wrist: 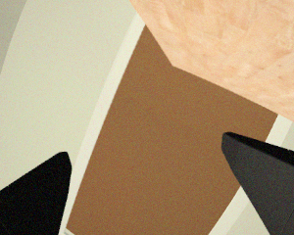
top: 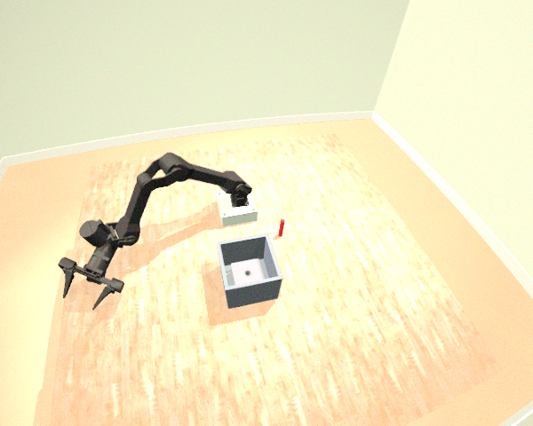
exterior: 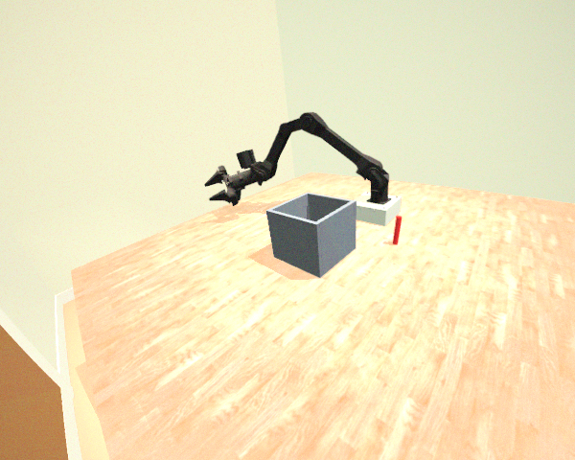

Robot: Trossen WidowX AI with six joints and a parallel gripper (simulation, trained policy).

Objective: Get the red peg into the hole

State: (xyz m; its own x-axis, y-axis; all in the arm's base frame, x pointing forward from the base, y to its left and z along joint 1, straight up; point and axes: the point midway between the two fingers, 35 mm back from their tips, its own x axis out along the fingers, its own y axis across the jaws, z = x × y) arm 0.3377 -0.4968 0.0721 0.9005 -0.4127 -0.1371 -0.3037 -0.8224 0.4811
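My gripper tip is now 64 cm to the right of the red peg, 22 cm past it and 8 cm above it. From my gripper tip the other things lie so: plate 49 cm to the left, 8 cm below, 5 cm behind.
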